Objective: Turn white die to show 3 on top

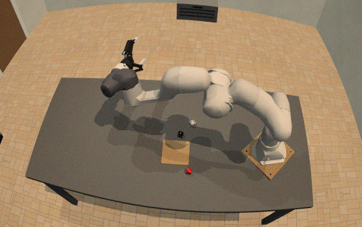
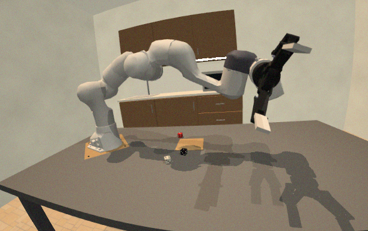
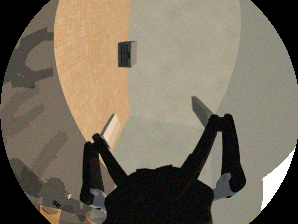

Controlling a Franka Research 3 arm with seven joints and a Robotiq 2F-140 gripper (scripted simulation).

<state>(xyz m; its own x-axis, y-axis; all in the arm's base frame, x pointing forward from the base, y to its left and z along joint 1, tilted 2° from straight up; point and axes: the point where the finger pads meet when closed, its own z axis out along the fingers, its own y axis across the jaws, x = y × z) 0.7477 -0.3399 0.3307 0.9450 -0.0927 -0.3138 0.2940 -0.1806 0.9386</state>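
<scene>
Now: hand 330 mm past the white die, 240 mm to the right of it and 290 mm above it. Round my hand: red die: 360 mm behind, 520 mm to the left, 290 mm below; then black die: 280 mm behind, 320 mm to the left, 290 mm below; then tan mat: 280 mm behind, 420 mm to the left, 300 mm below.
</scene>
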